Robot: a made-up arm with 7 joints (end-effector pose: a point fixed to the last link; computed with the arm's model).
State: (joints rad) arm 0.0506 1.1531 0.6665 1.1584 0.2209 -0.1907 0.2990
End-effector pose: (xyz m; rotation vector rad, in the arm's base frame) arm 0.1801 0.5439 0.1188 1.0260 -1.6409 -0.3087
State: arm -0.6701 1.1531 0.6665 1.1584 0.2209 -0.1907 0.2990
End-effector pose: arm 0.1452 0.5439 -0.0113 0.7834 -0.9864 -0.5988
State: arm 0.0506 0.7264 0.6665 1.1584 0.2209 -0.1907 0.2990
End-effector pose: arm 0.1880 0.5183 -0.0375 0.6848 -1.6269 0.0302
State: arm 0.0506 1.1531 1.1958 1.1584 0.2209 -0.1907 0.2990
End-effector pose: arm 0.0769 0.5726 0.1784 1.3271 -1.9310 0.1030
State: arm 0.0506 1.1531 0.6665 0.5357 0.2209 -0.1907 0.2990
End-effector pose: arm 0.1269 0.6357 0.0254 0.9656 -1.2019 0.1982
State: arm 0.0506 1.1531 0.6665 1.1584 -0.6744 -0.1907 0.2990
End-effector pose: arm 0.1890 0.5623 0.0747 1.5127 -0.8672 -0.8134
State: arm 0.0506 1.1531 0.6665 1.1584 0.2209 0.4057 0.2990
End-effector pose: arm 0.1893 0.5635 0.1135 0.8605 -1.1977 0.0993
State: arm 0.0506 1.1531 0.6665 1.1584 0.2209 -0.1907 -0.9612
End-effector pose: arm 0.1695 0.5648 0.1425 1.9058 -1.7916 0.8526
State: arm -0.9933 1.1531 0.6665 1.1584 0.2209 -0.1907 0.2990
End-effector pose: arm 0.1018 0.5439 -0.0549 0.6613 -0.6895 -0.7005
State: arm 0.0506 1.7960 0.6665 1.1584 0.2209 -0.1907 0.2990
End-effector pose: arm 0.1689 0.4578 0.3388 1.5209 -1.5515 -0.8490
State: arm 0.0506 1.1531 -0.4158 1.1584 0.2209 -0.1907 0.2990
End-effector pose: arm 0.2268 0.4470 -0.0974 0.3723 -0.9164 -0.9542
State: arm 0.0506 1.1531 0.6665 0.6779 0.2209 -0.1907 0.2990
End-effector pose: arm 0.1440 0.6204 0.0488 0.9849 -1.3061 0.0877
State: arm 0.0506 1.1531 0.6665 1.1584 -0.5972 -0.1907 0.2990
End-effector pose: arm 0.1894 0.5596 0.0780 1.4789 -0.9409 -0.7737
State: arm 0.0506 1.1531 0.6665 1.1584 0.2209 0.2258 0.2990
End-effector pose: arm 0.1873 0.5575 0.1162 0.9142 -1.3341 -0.0182
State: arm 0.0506 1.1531 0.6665 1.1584 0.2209 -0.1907 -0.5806
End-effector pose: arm 0.1769 0.5596 0.1367 1.6582 -1.8008 0.4672
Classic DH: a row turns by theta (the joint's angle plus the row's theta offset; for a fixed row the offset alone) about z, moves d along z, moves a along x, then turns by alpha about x. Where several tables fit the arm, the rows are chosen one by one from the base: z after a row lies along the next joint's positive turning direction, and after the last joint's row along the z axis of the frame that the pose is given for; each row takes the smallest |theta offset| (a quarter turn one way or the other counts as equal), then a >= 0, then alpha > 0; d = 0 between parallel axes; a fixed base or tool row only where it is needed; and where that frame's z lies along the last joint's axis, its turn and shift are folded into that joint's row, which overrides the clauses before.
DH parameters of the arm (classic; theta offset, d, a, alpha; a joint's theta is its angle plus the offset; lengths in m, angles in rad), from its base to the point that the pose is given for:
base (fixed): 0 0.1 -0.01 1.5708
joint 1: -1.5708 -0.17 0.01 -1.5708
joint 2: 1.5708 0.01 0.02 -1.5708
joint 3: -1.5708 -0.28 0.01 1.5708
joint 4: 0 -0.03 -0.01 -1.5708
joint 5: 0 -0.21 0.01 -1.5708
joint 6: 1.5708 -0.01 0.01 -1.5708
joint 7: 1.5708 -0.03 0.02 -1.5708
tool (fixed): 1.5708 -0.02 0 0

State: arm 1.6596 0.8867 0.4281 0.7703 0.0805 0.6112 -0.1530
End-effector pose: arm 0.1909 0.5899 0.3019 0.4325 -1.8138 1.1913
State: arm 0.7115 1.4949 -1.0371 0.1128 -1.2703 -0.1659 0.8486
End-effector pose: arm 0.0089 0.6650 0.0663 0.4740 1.3932 -0.8784
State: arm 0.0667 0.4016 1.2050 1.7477 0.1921 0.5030 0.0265
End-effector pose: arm 0.0938 0.4930 -0.0038 0.8485 -1.5040 0.8980
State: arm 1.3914 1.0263 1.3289 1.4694 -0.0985 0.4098 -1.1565
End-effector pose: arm -0.0818 0.5679 0.1602 -0.7107 0.7568 -2.5257
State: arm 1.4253 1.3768 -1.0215 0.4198 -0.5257 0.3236 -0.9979
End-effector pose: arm 0.1859 0.6539 0.1582 2.7336 -0.3028 -0.1871
